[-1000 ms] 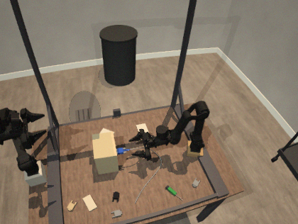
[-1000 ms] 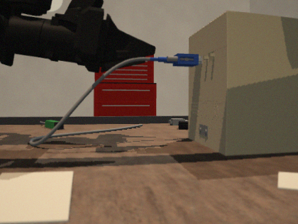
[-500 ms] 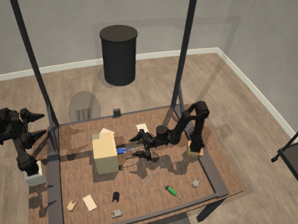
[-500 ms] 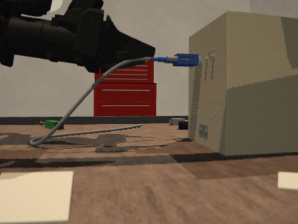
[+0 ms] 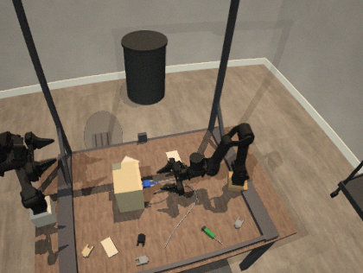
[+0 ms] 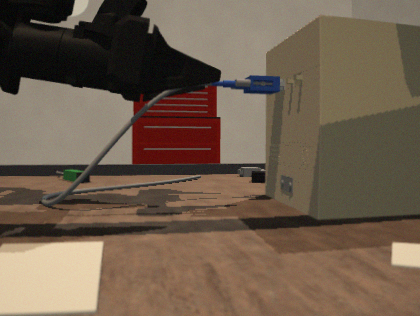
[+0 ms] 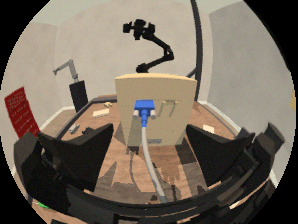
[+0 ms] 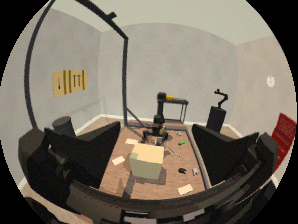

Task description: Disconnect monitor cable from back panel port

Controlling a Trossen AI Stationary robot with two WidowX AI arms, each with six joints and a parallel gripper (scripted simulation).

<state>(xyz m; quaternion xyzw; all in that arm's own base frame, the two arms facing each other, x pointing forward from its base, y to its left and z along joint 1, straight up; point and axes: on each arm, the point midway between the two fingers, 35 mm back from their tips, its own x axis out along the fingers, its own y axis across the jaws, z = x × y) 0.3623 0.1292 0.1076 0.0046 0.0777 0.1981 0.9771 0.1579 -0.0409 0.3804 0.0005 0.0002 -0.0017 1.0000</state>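
Now: the blue plug 1 cm ahead of my left hand, 8 cm to the right of it and 1 cm below it. Round my left hand: back panel 2 cm behind, 12 cm to the right, 4 cm below; beige box 2 cm behind, 17 cm to the right, 5 cm below.
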